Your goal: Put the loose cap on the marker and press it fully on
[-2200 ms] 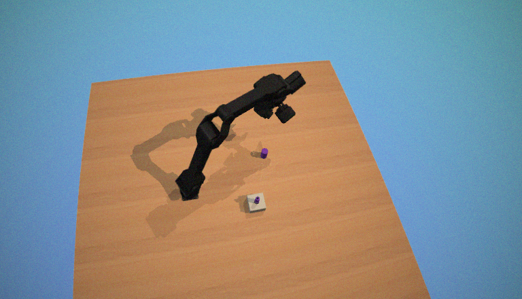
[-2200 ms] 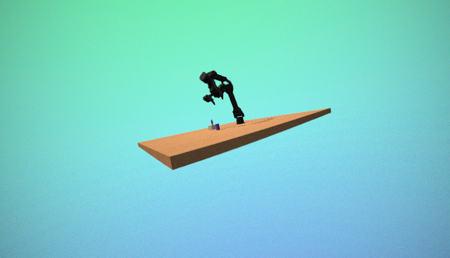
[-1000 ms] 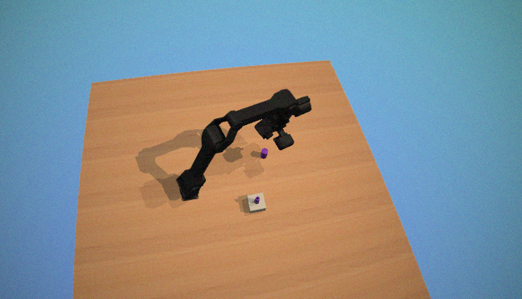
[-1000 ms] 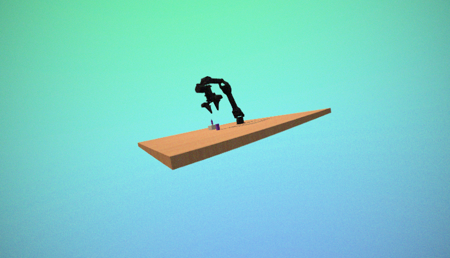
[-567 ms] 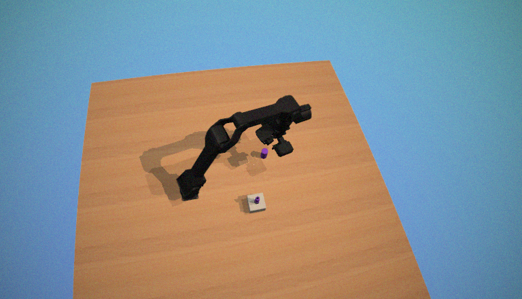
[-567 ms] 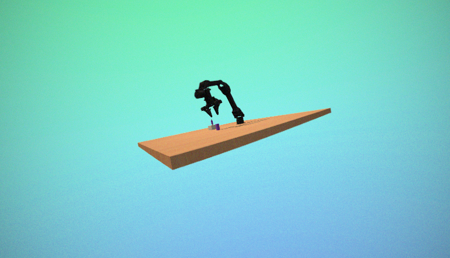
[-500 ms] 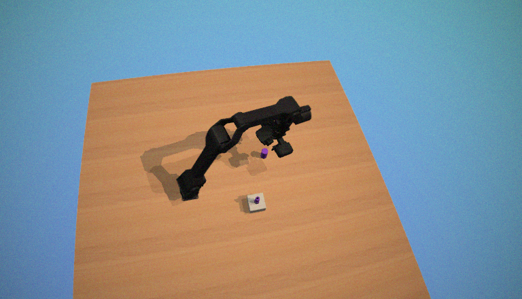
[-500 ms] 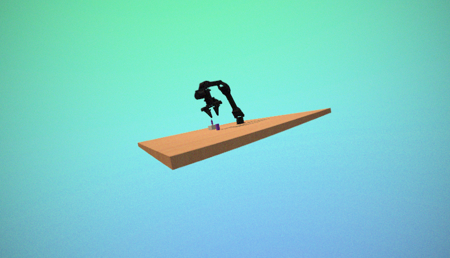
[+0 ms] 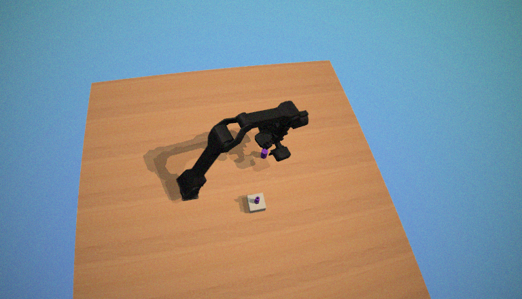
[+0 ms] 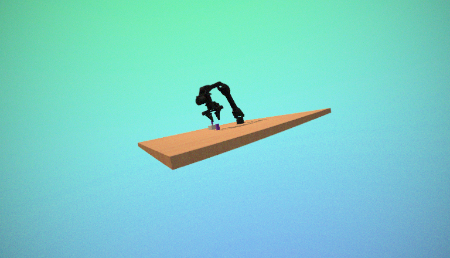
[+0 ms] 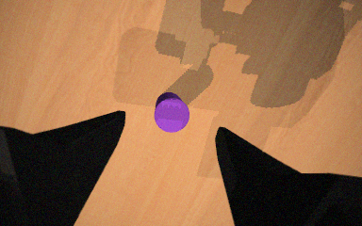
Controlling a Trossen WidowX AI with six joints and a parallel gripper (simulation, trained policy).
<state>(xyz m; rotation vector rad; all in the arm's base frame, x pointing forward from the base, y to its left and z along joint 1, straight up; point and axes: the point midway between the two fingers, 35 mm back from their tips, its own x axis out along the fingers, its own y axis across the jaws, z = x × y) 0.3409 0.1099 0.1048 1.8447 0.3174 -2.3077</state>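
Right now my gripper tip is 5 cm above the purple cap. The rest, counted from my gripper tip: holder block (21 cm to the right, 8 cm behind, 5 cm below).
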